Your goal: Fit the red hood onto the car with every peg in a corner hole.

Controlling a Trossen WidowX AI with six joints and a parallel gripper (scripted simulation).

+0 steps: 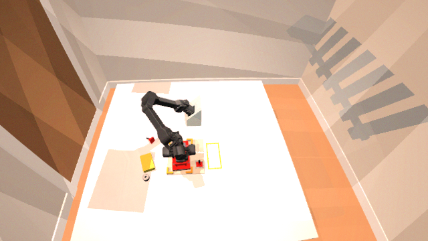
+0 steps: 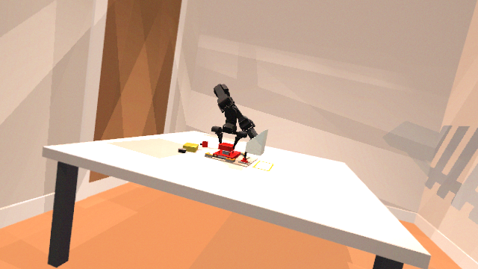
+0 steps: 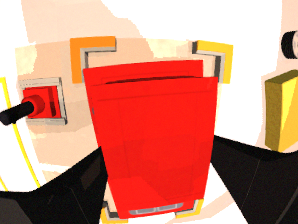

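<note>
Right now the red hood is 10 mm above my gripper tip. The rest, counted from my gripper tip: yellow block 10 mm ahead, 210 mm to the right, 40 mm below.
</note>
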